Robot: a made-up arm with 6 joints.
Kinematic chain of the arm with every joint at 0, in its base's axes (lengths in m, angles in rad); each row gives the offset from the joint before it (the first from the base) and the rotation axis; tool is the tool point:
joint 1: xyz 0 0 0.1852 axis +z
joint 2: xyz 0 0.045 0 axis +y
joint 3: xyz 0 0 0.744 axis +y
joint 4: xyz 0 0 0.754 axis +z
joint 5: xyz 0 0 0 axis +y
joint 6: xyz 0 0 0.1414 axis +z
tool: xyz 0 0 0
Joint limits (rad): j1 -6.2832..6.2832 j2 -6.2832..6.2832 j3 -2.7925..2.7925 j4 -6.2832..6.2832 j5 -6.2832..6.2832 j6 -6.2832..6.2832
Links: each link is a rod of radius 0.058 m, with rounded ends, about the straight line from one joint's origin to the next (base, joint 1, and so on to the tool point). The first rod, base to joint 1, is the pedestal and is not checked.
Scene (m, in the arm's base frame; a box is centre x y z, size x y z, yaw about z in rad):
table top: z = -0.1
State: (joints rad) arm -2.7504 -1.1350 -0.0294 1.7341 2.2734 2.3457
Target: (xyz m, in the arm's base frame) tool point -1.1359 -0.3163 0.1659
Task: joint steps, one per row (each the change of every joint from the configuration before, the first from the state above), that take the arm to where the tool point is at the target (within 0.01 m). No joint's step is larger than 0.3 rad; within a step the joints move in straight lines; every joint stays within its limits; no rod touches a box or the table.
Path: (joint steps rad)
1: -0.0317 0.2702 0.1521 -0.0258 -0.0066 0.0000
2: -0.0317 0.2702 0.1520 -0.0259 -0.0066 0.0000
3: -0.0317 0.2701 0.1521 -0.0258 -0.0066 0.0000
4: -0.0317 0.2702 0.1521 -0.0258 -0.0066 0.0000
5: -0.0317 0.2702 0.1521 -0.0259 -0.0065 0.0000
6: -0.0317 0.2702 0.1520 -0.0258 -0.0066 0.0000
7: -0.0317 0.2701 0.1521 -0.0258 -0.0066 0.0000
8: -0.0317 0.2702 0.1521 -0.0259 -0.0066 0.0000

